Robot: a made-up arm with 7 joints. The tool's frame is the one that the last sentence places. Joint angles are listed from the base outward.
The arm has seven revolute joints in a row. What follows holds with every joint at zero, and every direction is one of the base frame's.
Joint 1 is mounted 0.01 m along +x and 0.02 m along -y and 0.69 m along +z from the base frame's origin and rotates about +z.
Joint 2 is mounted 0.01 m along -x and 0.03 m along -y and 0.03 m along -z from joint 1 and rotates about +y.
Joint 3 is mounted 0.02 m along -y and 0.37 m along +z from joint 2 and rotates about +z.
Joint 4 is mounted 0.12 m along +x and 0.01 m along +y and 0.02 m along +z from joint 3 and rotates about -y.
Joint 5 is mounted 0.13 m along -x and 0.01 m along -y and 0.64 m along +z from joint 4 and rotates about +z.
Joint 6 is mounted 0.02 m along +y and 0.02 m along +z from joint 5 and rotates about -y.
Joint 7 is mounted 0.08 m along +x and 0.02 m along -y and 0.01 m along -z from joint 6 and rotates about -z.
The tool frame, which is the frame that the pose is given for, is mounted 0.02 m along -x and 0.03 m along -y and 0.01 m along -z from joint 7; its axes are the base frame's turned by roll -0.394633, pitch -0.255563 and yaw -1.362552 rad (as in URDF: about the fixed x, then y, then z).
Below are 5 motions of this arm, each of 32 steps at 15 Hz.
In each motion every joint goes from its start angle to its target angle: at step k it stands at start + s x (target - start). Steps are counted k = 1, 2, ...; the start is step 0. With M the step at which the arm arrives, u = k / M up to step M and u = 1 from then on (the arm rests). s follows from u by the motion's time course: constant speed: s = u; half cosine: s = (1 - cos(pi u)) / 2; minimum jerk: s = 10 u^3 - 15 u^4 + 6 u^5.
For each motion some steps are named. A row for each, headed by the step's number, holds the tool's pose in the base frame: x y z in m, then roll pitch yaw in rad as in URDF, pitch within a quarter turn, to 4 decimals.
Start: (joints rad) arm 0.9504 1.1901 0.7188 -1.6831 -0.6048 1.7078 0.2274
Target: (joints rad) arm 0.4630 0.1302 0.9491 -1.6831 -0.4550 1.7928 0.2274
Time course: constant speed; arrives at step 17
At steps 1, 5, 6, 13, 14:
1: 0.0186 0.8115 0.2646 -1.0738 0.0988 0.4277
5: 0.1280 0.8703 0.4677 -0.8987 -0.0760 0.3160
6: 0.1512 0.8761 0.5196 -0.8552 -0.1196 0.2861
13: 0.2424 0.8414 0.8673 -0.5470 -0.4237 0.0528
14: 0.2438 0.8289 0.9117 -0.5015 -0.4669 0.0155

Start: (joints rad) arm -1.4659 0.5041 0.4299 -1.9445 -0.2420 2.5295 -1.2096
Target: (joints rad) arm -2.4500 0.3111 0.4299 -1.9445 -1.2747 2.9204 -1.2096
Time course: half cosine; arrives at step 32
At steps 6, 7, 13, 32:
6: 0.3407 -0.8581 0.5656 -0.3965 -0.4466 -1.0741
7: 0.3187 -0.8669 0.5721 -0.4209 -0.4649 -1.0700
13: 0.1311 -0.9125 0.6234 -0.6496 -0.5803 -1.0021
32: -0.3513 -0.8055 0.7282 -1.2651 -0.4943 -0.7361

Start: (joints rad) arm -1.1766 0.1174 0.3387 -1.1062 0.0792 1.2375 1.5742
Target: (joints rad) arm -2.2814 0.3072 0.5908 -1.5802 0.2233 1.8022 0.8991
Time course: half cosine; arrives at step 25
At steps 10, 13, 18, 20, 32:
10: 0.2983 -0.8080 1.2228 -0.5817 -0.1672 2.4980
13: 0.1671 -0.8732 1.1407 -0.6188 -0.1267 2.4521
18: -0.0574 -0.9107 1.0121 -0.6607 -0.0447 2.3604
20: -0.1253 -0.9063 0.9739 -0.6687 -0.0169 2.3283
32: -0.1996 -0.8933 0.9317 -0.6750 0.0152 2.2903

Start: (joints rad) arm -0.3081 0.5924 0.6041 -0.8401 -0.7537 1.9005 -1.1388
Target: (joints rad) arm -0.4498 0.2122 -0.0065 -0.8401 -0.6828 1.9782 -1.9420
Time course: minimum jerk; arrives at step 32
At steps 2, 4, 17, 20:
2: 1.0050 -0.0566 1.2339 -0.8338 -0.8373 0.1833
4: 1.0032 -0.0620 1.2377 -0.8505 -0.8360 0.1959
17: 0.8783 -0.2638 1.3990 -1.3697 -0.6506 0.5151
20: 0.8186 -0.3193 1.4510 -1.4712 -0.5632 0.5397

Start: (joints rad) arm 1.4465 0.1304 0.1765 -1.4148 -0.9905 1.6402 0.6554
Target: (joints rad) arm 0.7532 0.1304 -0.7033 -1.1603 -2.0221 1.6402 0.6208
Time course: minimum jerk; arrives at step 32
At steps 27, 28, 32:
27: 0.8195 0.0658 1.3858 2.0087 -0.5424 2.4474
28: 0.8196 0.0500 1.3888 2.0169 -0.5288 2.4176
32: 0.8193 0.0314 1.3924 2.0263 -0.5128 2.3829

